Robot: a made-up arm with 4 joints.
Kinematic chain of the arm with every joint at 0, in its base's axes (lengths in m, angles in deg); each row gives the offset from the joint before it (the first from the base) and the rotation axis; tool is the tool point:
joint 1: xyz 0 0 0.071 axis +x
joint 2: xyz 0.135 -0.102 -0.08 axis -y
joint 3: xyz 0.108 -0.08 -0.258 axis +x
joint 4: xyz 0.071 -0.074 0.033 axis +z
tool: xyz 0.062 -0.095 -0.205
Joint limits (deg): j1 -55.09..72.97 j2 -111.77..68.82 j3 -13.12..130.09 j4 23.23..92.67
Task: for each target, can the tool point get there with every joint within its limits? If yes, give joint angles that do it. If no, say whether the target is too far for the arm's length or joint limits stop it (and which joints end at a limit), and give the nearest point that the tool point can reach.
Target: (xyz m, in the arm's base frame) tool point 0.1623 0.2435 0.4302
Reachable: no: joint limits stop it (at a limit: joint 1, joint 2, joint 3, joint 4) | nearest point 0.3757 0.0702 0.1755 | short by 0.375 m
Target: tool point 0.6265 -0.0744 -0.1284
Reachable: yes | joints 7.21 42.80 40.96 74.77
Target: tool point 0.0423 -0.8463 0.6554
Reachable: no: too far | nearest point -0.0161 -0.6420 0.0551 | short by 0.637 m
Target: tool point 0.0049 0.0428 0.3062
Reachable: no: joint limits stop it (at a limit: joint 2, joint 3, joint 4) | nearest point 0.3757 0.0225 0.1949 | short by 0.388 m
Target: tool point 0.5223 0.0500 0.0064
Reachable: yes | joints 43.46 43.12 96.10 81.83
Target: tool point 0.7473 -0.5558 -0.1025
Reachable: no: too far | nearest point 0.5862 -0.4348 -0.0647 | short by 0.205 m
